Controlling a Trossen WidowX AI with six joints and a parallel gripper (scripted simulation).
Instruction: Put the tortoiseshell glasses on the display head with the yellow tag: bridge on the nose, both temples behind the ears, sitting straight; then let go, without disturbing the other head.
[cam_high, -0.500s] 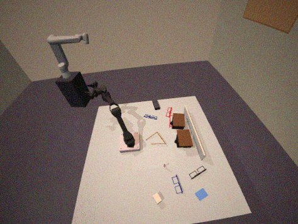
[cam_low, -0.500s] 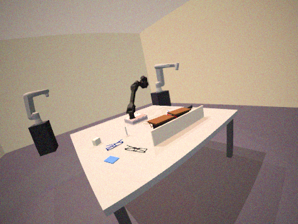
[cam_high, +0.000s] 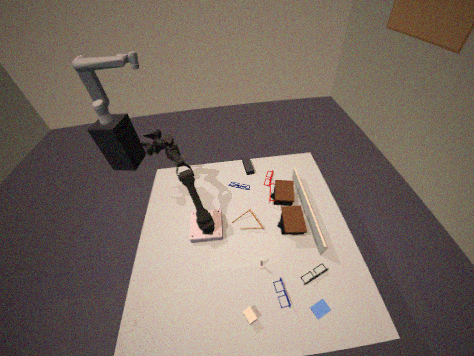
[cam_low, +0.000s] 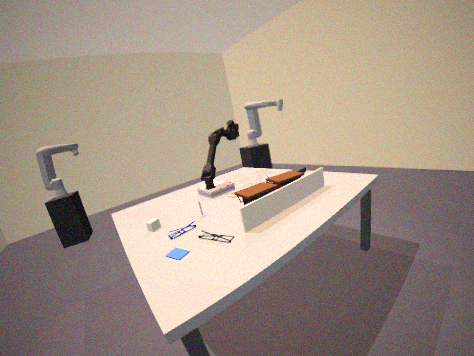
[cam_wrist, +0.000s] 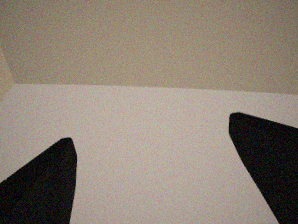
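Right now the small peg is 780 mm ahead of my gripper tip, 550 mm to the right of it and 410 mm below it. Round my gripper tip: black block 650 mm ahead, 210 mm to the left, 420 mm below; long white panel 1050 mm ahead, 180 mm to the right, 380 mm below; white block 730 mm ahead, 810 mm to the right, 410 mm below.
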